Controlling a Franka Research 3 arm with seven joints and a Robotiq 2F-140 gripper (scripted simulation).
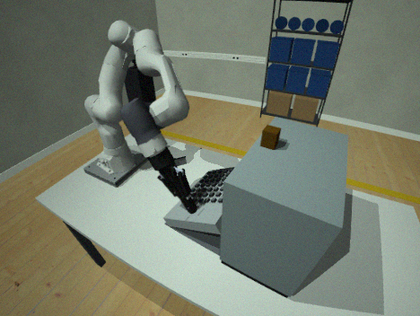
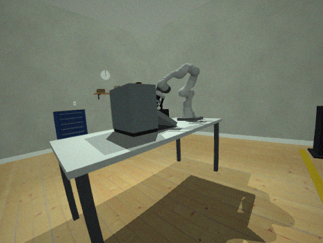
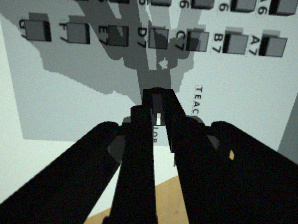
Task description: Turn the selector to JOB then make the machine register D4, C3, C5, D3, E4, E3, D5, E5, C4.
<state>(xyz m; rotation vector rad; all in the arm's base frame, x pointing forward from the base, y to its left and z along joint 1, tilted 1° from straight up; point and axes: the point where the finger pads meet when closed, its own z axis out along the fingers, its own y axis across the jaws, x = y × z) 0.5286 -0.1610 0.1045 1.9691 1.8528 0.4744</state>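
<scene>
Right now my hand is 10 mm short of the selector knob, 10 mm to the left of it and 20 mm above it. The rest, counted from my hand: key: 60 mm ahead, 150 mm to the left, 10 mm below.
</scene>
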